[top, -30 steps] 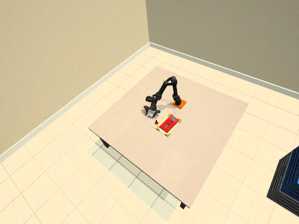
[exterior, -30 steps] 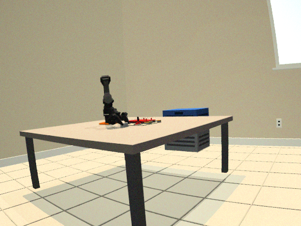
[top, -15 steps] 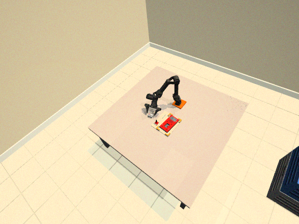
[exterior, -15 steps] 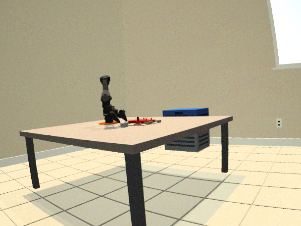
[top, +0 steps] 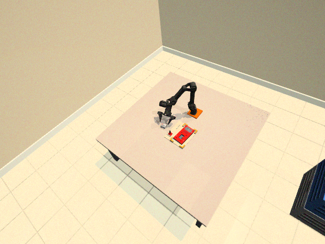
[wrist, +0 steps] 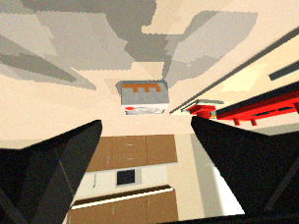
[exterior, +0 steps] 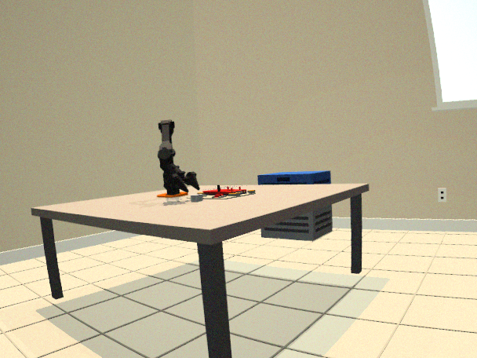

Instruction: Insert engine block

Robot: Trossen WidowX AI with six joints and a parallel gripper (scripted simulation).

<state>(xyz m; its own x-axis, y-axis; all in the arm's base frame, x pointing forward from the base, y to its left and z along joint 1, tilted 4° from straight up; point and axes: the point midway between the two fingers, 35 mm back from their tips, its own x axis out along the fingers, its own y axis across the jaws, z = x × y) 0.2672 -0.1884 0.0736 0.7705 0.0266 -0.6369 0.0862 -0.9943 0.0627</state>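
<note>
Now: the engine block 2 cm ahead of my gripper tip and 3 cm below it.
</note>
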